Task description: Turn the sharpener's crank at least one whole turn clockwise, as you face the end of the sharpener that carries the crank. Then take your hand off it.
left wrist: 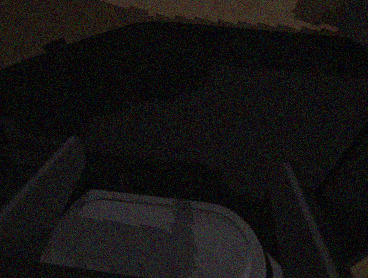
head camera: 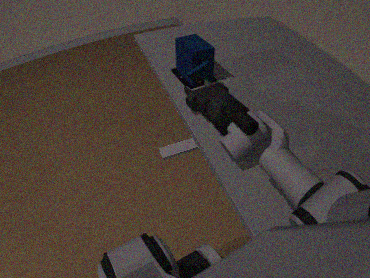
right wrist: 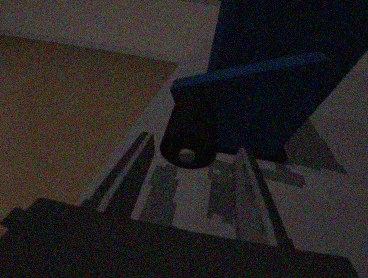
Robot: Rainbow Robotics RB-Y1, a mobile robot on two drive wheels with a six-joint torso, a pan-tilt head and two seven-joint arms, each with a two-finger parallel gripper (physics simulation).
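Frame: origin at the robot's base, x ahead, y left, z up, level; metres.
Seen in the pictures: left gripper, fingertip midpoint: (left wrist: 177, 161); right gripper, fingertip midpoint: (head camera: 195, 85) (right wrist: 194, 149).
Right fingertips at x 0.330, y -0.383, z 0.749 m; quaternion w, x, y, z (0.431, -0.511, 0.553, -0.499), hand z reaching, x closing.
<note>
Pixels of each thing's top centre, then the offset from my right fingertips to it. "spot": a spot on its surface instead. Level surfaces: height alone.
- blue box-shaped sharpener, surface spot: (right wrist: 285, 30) spot: dx +0.023, dy -0.035, dz +0.072 m
- black handle knob, middle of its top: (right wrist: 195, 105) (head camera: 197, 75) dx -0.014, dy +0.006, dz +0.047 m
- grey surface, its level: dz -0.029 m
- black robot part, surface spot: (head camera: 132, 257) spot: dx -0.298, dy +0.379, dz -0.153 m
The blue box-shaped sharpener (head camera: 194, 54) (right wrist: 285, 30) stands near the far end of the grey surface in the head view. Its blue crank arm (head camera: 199, 68) (right wrist: 250, 69) slopes across its near face, with the lower end at the left in the right wrist view. A black handle knob (right wrist: 192, 127) with a grey pin points from that end toward the camera. My right gripper (right wrist: 194, 149) is open, one fingertip on each side of the knob, and no grip shows. My left gripper (left wrist: 177, 161) is open and empty, away from the sharpener, in a very dark view.
The grey surface (head camera: 320, 110) runs beside a brown area (head camera: 90, 140). A pale flat strip (head camera: 179, 148) extends from the grey edge over the brown. A black base plate lies under the sharpener. A white and black robot part (head camera: 132, 257) shows at the bottom left of the head view.
</note>
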